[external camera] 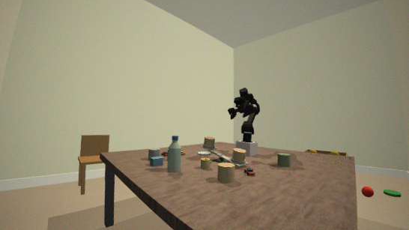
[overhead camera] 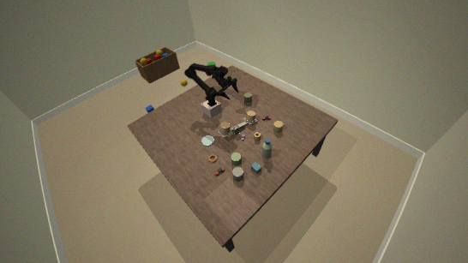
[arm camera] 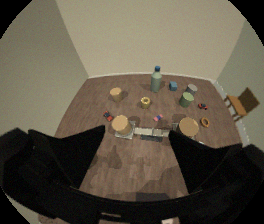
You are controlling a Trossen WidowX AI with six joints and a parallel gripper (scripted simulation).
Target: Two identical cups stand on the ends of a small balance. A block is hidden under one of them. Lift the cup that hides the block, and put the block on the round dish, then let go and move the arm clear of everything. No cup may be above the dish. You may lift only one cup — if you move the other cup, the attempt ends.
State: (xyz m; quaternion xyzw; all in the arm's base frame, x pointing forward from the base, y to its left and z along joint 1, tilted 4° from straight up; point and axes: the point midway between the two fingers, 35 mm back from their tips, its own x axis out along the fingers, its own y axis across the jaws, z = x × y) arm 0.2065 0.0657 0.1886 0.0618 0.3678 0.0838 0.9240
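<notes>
The tan cup lies 21 cm below my gripper tip, 11 cm to the left of it and 9 cm ahead of it. The rest, counted from my gripper tip: grey-blue block: 23 cm below, 9 cm ahead, 8 cm to the left; then small balance: 25 cm below, 9 cm ahead, 5 cm to the right; then yellow ring: 26 cm ahead, 25 cm below.
</notes>
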